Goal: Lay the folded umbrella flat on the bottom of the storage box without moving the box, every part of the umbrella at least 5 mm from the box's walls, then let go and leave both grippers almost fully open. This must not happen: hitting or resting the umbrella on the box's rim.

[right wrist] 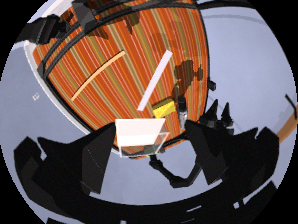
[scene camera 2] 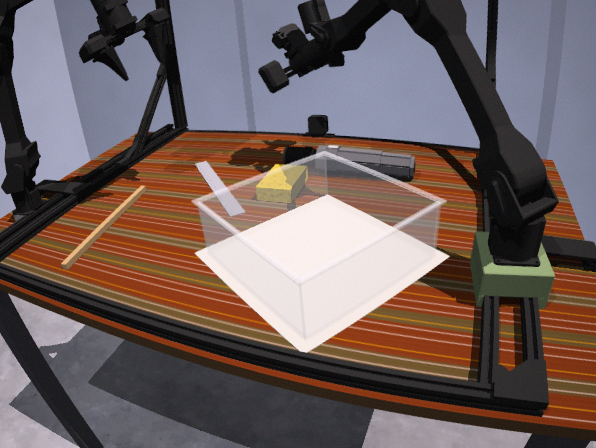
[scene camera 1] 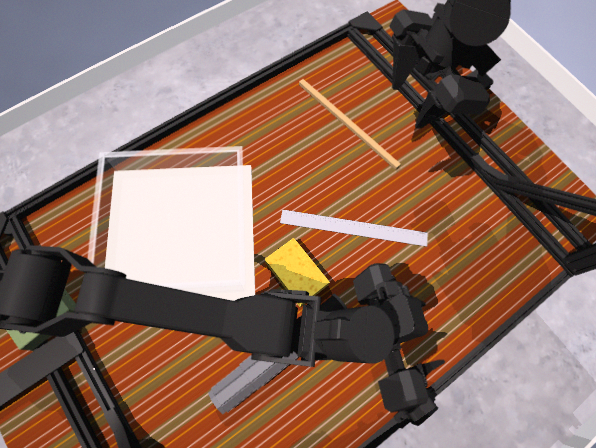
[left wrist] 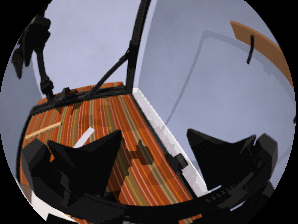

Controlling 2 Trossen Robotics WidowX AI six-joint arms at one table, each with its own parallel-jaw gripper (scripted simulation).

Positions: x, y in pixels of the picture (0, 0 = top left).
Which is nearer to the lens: the folded umbrella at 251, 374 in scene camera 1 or the wooden stick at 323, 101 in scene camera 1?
The folded umbrella.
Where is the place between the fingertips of my right gripper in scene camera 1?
406, 107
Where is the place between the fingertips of my left gripper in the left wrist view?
155, 133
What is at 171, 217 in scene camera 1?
A storage box.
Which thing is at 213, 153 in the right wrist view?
My right gripper.
